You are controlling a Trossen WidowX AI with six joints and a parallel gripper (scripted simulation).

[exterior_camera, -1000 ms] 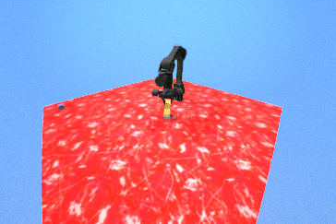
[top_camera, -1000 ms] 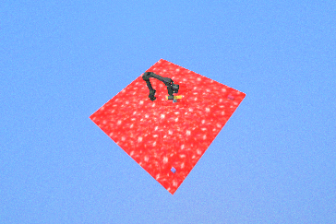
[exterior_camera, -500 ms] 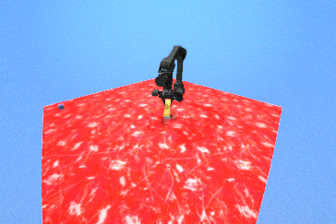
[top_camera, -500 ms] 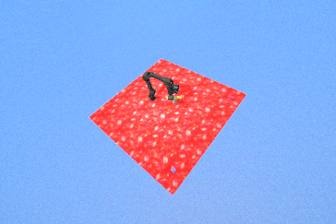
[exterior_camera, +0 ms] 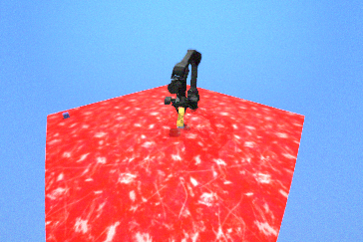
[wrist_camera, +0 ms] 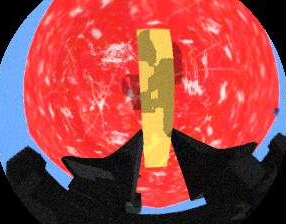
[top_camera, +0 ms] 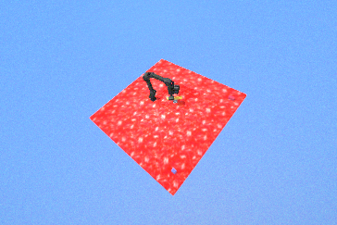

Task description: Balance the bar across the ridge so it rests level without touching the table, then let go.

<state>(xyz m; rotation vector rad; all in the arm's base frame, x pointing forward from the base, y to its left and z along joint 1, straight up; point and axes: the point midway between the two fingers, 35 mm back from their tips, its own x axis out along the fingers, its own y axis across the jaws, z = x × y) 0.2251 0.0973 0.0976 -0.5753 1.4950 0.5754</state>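
Now: gripper tip 20 mm short of the yellow bar and 20 mm to the right of it. From my gripper tip the other things lie so: blue cube: 520 mm ahead, 600 mm to the right, 50 mm below.
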